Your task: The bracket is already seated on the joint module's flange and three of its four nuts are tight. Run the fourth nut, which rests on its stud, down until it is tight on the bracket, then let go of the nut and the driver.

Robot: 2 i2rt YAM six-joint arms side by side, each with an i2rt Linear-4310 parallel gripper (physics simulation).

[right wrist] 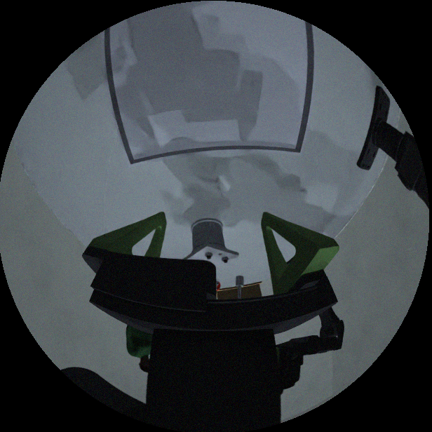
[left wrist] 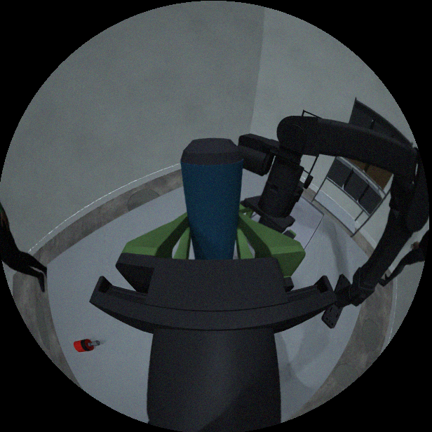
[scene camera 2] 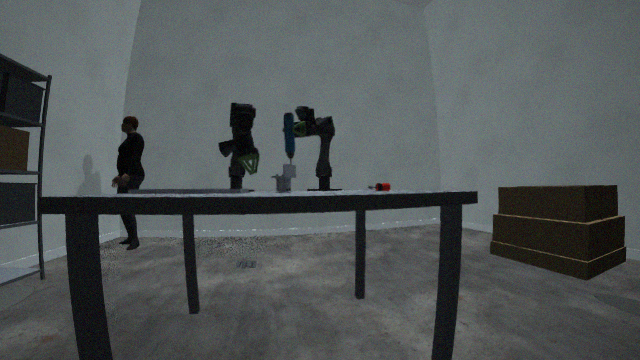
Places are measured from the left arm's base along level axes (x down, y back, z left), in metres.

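Pixels of known places: left gripper, fingertip midpoint: [scene camera 2: 287, 129]; right gripper, fingertip midpoint: [scene camera 2: 253, 173]; left arm's base, link origin: [scene camera 2: 324, 190].
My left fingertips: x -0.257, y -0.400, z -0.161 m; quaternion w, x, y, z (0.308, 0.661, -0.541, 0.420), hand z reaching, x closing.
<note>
Ahead of a thing's pixels: the offset from my left fingertips to its top centre.
The blue driver @(dx -0.074, dy +0.022, dz +0.006 m) [scene camera 2: 289, 132] [left wrist: 212, 210] is upright, tip down, in my left gripper [scene camera 2: 294, 129] [left wrist: 212, 216], which is shut on its handle. The driver's grey socket [right wrist: 240, 281] shows apart from the bracket's flat plate in the right wrist view. The pale bracket [scene camera 2: 289, 171] [right wrist: 215, 251] sits on the grey joint module @(dx +0.183, dy -0.007, dz -0.015 m) [scene camera 2: 283, 185] [right wrist: 207, 234], which stands on the table. Two dark nuts [right wrist: 209, 256] [right wrist: 225, 259] show on the plate; I cannot tell which is the fourth. My right gripper [scene camera 2: 249, 163] [right wrist: 213, 217] is open and empty, to the left of the module in the scene view.
A red-handled tool @(dx +0.223, dy +0.078, dz +0.394 m) [scene camera 2: 382, 186] [left wrist: 84, 345] lies on the table [scene camera 2: 260, 203], right of the module in the scene view. A dark-edged rectangular area [right wrist: 215, 149] is on the tabletop. A person in black [scene camera 2: 131, 155] stands behind the table. A shelf rack [scene camera 2: 45, 150] and stacked boxes [scene camera 2: 557, 225] stand off the table.
</note>
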